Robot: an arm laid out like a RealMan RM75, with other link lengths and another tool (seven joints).
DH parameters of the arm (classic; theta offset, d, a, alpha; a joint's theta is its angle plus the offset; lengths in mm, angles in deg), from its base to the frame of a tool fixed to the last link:
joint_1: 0 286.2 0 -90
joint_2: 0 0 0 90
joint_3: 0 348.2 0 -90
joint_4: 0 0 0 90
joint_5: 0 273 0 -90
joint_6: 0 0 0 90
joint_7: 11.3 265 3.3 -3.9
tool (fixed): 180 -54.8 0 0
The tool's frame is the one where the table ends.
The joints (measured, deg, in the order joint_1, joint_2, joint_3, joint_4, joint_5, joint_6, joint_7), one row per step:
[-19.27, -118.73, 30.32, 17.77, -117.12, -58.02, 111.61]
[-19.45, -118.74, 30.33, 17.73, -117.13, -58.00, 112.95]
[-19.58, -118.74, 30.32, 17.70, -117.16, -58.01, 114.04]
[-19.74, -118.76, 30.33, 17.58, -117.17, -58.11, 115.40]
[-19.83, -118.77, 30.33, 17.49, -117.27, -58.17, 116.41]
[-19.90, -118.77, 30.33, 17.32, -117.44, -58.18, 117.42]
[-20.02, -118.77, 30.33, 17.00, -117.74, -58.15, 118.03]
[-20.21, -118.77, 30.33, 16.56, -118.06, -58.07, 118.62]
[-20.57, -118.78, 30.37, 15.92, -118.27, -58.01, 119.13]
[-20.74, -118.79, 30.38, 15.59, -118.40, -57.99, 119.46]
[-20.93, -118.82, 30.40, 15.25, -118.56, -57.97, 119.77]
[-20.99, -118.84, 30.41, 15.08, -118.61, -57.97, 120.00]
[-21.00, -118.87, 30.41, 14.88, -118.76, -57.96, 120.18]
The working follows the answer.
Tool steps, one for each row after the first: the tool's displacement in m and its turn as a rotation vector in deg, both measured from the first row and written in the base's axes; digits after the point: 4 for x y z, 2 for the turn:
[0.0014, 0.0016, -0.0003, -0.09, 1.29, -0.30]
[0.0024, 0.0027, -0.0003, -0.13, 2.33, -0.55]
[0.0040, 0.0039, -0.0012, -0.23, 3.56, -0.92]
[0.0049, 0.0045, -0.0015, -0.23, 4.44, -1.12]
[0.0051, 0.0048, -0.0020, -0.22, 5.23, -1.21]
[0.0053, 0.0051, -0.0030, -0.16, 5.47, -1.15]
[0.0056, 0.0058, -0.0048, -0.17, 5.59, -1.06]
[0.0073, 0.0074, -0.0084, -0.40, 5.54, -1.12]
[0.0080, 0.0081, -0.0102, -0.50, 5.57, -1.14]
[0.0090, 0.0089, -0.0123, -0.59, 5.54, -1.17]
[0.0093, 0.0090, -0.0134, -0.66, 5.60, -1.18]
[0.0091, 0.0085, -0.0146, -0.67, 5.54, -1.07]

Tool pose at each row, in the base's axes (x y z in m, rotation vector in deg; rounded; the steps above come from the unrounded poses):
[-0.5352, 0.4361, 0.0363, -62.13, 91.98, 78.93]
[-0.5338, 0.4377, 0.0360, -61.21, 93.09, 79.63]
[-0.5328, 0.4388, 0.0360, -60.43, 93.94, 80.22]
[-0.5311, 0.4400, 0.0352, -59.47, 95.03, 80.81]
[-0.5303, 0.4406, 0.0349, -58.79, 95.71, 81.33]
[-0.5300, 0.4409, 0.0344, -58.26, 96.29, 81.87]
[-0.5299, 0.4412, 0.0333, -58.14, 96.39, 82.11]
[-0.5295, 0.4419, 0.0315, -58.16, 96.46, 82.26]
[-0.5279, 0.4435, 0.0279, -58.27, 96.64, 82.03]
[-0.5271, 0.4442, 0.0261, -58.30, 96.75, 81.97]
[-0.5262, 0.4450, 0.0241, -58.34, 96.81, 81.87]
[-0.5258, 0.4451, 0.0229, -58.34, 96.93, 81.86]
[-0.5261, 0.4446, 0.0218, -58.48, 96.85, 81.88]

